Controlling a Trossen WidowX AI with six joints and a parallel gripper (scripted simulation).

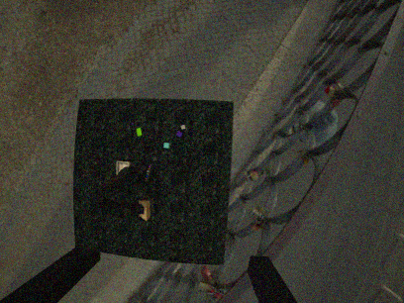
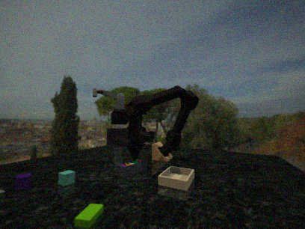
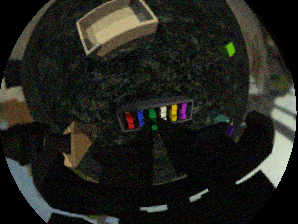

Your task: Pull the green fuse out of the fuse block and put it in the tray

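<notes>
The tray lies 20 cm to the left of my gripper tip and 5 cm below it. Round my gripper tip: green fuse: 1 cm below.
</notes>
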